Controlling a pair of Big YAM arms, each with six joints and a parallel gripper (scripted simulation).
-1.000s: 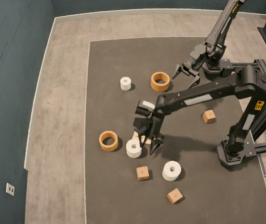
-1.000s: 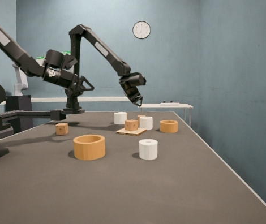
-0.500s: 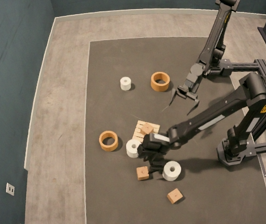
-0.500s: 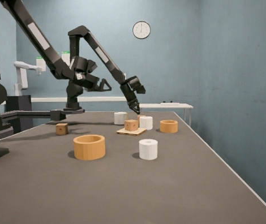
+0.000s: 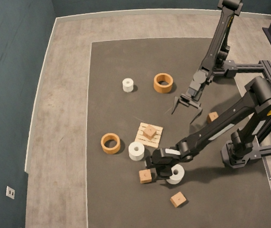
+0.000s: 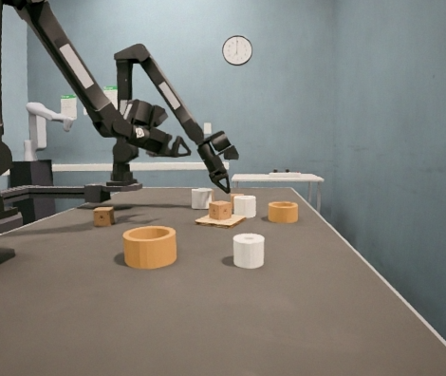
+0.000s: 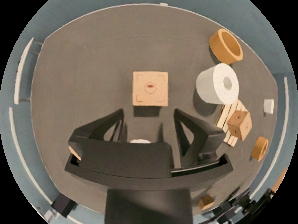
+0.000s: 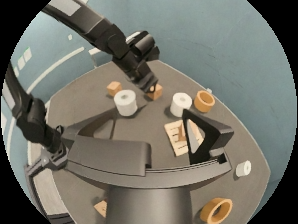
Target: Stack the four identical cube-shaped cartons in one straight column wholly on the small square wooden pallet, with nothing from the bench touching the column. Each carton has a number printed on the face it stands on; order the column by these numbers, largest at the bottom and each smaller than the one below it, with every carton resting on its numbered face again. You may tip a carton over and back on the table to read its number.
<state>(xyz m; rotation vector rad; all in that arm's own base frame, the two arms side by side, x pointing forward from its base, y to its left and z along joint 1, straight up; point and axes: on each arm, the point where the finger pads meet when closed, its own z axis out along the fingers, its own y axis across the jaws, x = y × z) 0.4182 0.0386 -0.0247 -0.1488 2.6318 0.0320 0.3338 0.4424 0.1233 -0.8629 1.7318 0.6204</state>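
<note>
Now: the carton 230 mm to the right of my left hand, 30 mm below it and 20 mm ahead of it. Round my left hand: wooden pallet (230 mm to the right, 60 mm below, 20 mm ahead).
</note>
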